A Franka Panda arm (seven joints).
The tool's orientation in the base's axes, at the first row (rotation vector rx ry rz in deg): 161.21, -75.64, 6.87
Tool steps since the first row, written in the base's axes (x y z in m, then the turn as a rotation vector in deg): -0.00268, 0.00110, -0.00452, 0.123, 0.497, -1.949; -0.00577, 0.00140, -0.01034, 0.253, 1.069, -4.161; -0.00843, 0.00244, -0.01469, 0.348, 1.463, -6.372; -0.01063, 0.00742, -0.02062, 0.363, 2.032, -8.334; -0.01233, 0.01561, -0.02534, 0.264, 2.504, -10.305; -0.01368, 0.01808, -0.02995, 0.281, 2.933, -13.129; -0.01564, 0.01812, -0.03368, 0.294, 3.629, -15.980; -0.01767, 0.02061, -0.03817, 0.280, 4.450, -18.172; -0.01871, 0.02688, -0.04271, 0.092, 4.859, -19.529; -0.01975, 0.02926, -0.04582, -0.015, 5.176, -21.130; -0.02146, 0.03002, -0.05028, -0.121, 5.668, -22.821; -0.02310, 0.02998, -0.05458, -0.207, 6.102, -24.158; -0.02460, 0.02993, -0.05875, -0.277, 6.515, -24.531
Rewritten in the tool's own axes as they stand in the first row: -0.00293, 0.00138, 0.00429, -0.464, -0.404, 1.919; -0.00561, 0.00359, 0.00989, -1.004, -0.860, 4.096; -0.00846, 0.00499, 0.01401, -1.429, -1.175, 6.280; -0.01417, 0.00352, 0.01950, -2.018, -1.542, 8.202; -0.02192, -0.00039, 0.02360, -2.607, -1.758, 10.131; -0.02506, -0.00091, 0.02797, -3.159, -2.033, 12.920; -0.02665, 0.00059, 0.03157, -3.921, -2.476, 15.720; -0.03022, 0.00058, 0.03578, -4.742, -2.980, 17.853; -0.03607, -0.00261, 0.03987, -5.287, -3.091, 19.170; -0.03881, -0.00332, 0.04276, -5.731, -3.205, 20.740; -0.04085, -0.00247, 0.04706, -6.316, -3.430, 22.389; -0.04222, -0.00116, 0.05126, -6.815, -3.636, 23.690; -0.04349, 0.00004, 0.05533, -7.207, -3.844, 24.033
